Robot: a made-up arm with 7 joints.
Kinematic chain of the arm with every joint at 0, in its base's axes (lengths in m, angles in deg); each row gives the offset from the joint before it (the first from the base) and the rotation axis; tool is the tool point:
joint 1: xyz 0 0 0.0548 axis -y
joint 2: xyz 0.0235 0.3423 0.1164 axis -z
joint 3: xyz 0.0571 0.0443 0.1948 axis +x
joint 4: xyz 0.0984 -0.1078 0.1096 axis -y
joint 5: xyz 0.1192 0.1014 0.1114 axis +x
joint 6: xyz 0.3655 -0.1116 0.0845 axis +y
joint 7: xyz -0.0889 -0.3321 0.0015 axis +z
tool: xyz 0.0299 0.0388 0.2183
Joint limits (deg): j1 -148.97..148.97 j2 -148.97..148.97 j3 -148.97..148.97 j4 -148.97..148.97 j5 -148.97..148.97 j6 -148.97..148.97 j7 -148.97..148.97
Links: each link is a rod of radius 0.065 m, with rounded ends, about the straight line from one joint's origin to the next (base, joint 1, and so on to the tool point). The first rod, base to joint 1, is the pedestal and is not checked.
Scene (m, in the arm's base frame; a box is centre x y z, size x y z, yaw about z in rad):
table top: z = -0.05
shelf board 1: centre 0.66 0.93 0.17 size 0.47 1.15 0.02 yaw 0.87
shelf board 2: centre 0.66 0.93 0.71 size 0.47 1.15 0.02 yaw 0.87
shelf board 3: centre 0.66 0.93 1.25 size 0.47 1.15 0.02 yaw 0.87
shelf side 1: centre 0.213 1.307 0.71 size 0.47 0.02 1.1 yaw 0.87
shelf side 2: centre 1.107 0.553 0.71 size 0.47 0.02 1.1 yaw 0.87
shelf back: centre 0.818 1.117 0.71 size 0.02 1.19 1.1 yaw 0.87
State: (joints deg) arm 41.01 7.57 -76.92 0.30 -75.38 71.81 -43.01
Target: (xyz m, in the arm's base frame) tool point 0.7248 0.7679 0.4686
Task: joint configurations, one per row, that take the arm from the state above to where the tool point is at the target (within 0.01 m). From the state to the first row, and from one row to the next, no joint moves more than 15 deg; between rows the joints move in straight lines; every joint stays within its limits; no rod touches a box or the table.
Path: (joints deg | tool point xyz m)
1: 52.99 8.03 -81.07 -3.50 -84.34 64.54 -40.62 | 0.3856 0.9107 0.9744
2: 64.97 8.49 -85.22 -7.31 -93.30 57.26 -38.23 | 0.3180 0.8233 0.9764
3: 76.95 8.95 -89.37 -11.11 -102.26 49.99 -35.84 | 0.2354 0.7067 0.9787
4: 77.62 8.71 -98.10 -2.41 -109.32 36.31 -33.36 | 0.3384 0.7097 0.8423
5: 78.30 8.48 -106.82 6.30 -116.38 22.63 -30.88 | 0.4161 0.6565 0.7037
6: 78.97 8.24 -115.55 15.00 -123.45 8.95 -28.40 | 0.4575 0.5642 0.5764
7: 79.64 8.00 -124.28 23.71 -130.51 -4.73 -25.92 | 0.4599 0.4539 0.4686
8: 71.27 8.33 -120.23 19.72 -124.09 7.63 -28.75 | 0.5403 0.5339 0.4600
9: 62.90 8.66 -116.18 15.73 -117.67 20.00 -31.59 | 0.6104 0.6183 0.4539
10: 54.53 8.99 -112.13 11.74 -111.25 32.36 -34.42 | 0.6707 0.6993 0.4557
11: 46.16 9.32 -108.07 7.76 -104.83 44.73 -37.25 | 0.7248 0.7679 0.4686

